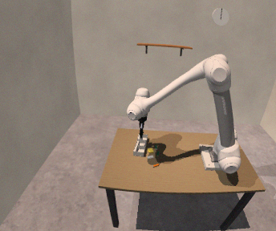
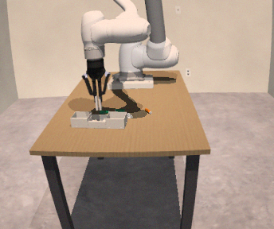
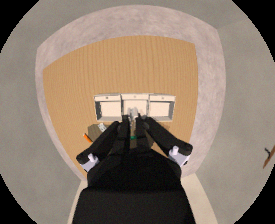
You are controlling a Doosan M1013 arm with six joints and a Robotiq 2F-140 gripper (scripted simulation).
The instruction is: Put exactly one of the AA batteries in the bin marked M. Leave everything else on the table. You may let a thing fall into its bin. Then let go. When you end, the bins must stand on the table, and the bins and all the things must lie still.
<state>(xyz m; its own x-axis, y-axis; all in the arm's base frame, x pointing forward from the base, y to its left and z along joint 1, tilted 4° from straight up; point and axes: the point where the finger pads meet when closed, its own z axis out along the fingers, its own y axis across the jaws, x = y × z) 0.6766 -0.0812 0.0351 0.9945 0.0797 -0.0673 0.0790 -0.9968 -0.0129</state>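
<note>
My hand is 140 mm past the orange-and-white AA battery, 210 mm to the right of it and 100 mm above it. Also, from my hand: small white piece 90 mm behind, 120 mm to the left, 100 mm below; then yellow block 90 mm behind, 40 mm to the left, 100 mm below; then grey bin row 10 mm to the right, 90 mm below.
</note>
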